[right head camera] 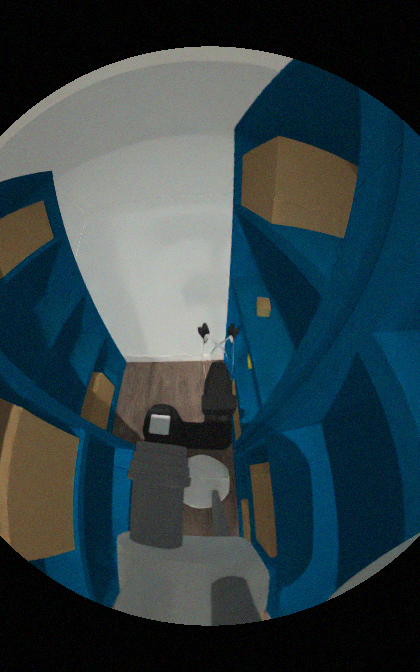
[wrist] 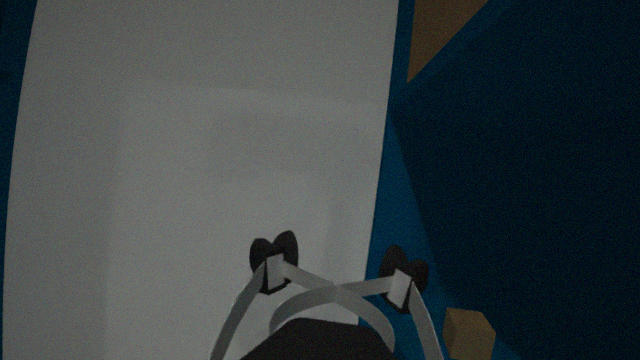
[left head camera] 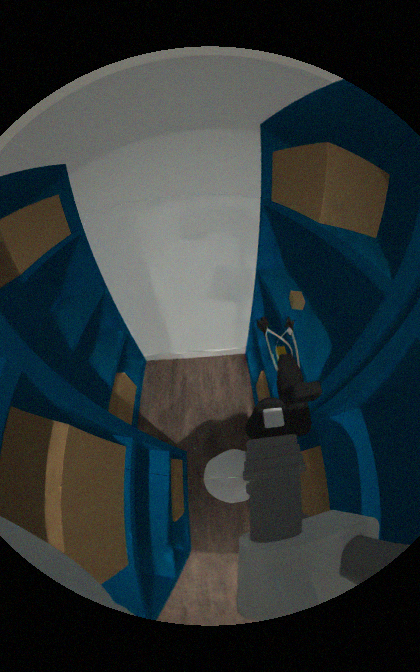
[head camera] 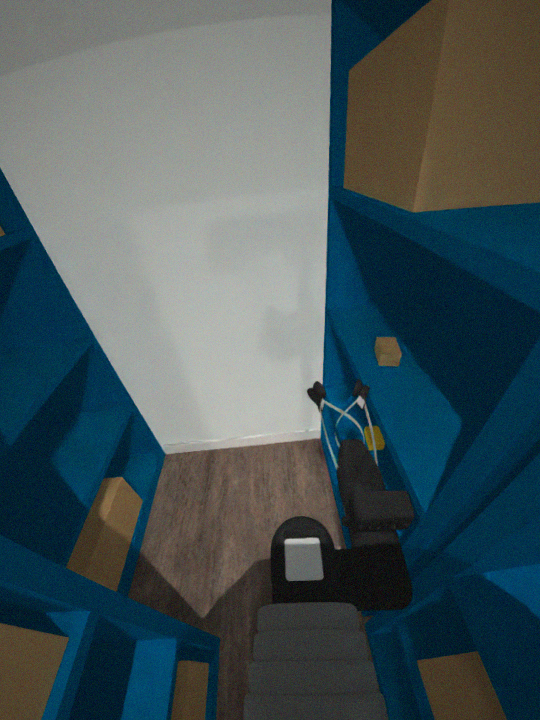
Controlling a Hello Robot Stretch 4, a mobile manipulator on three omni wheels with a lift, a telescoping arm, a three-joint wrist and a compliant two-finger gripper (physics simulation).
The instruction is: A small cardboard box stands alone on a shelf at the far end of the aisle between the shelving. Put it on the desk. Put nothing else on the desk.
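Frame: origin at the robot's base, x ahead, y left, z up, level; centimetres.
Where they show: gripper, between the fingertips: (wrist: 338, 258) (head camera: 336, 383).
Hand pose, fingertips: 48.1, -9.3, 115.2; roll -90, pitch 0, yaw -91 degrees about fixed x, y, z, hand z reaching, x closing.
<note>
After its pixels a point has its place, as x, y, z.
A small cardboard box (head camera: 388, 351) @(74.4, -31.0, 101.3) (left head camera: 297, 300) (right head camera: 263, 307) (wrist: 468, 334) @(73.4, -30.6, 100.5) stands alone on a blue shelf (head camera: 415, 407) @(56.2, -32.8, 96.3) in the right-hand shelving, near the far wall. My gripper (head camera: 338, 391) @(48.1, -9.3, 115.2) (left head camera: 276, 324) (right head camera: 218, 330) (wrist: 338, 258) @(48.1, -9.3, 115.2) is open, its two fingertips apart with nothing between them. It is at the aisle side of that shelf, to the left of the box. In the wrist view the box is at the lower right, beyond the right finger, partly cut off by the frame's lower edge. The desk does not show in these views.
A yellow object (head camera: 374, 437) @(75.9, -34.1, 55.1) (left head camera: 281, 351) (right head camera: 249, 361) is by the right shelving, below the box's shelf. A large cardboard box (head camera: 441, 110) @(62.1, -25.7, 156.1) (left head camera: 327, 185) is on the shelf above. Another box (head camera: 107, 532) @(51.7, 86.1, 27.4) is low in the left shelving. The white wall (head camera: 232, 261) @(116.5, 18.7, 119.5) closes the aisle.
</note>
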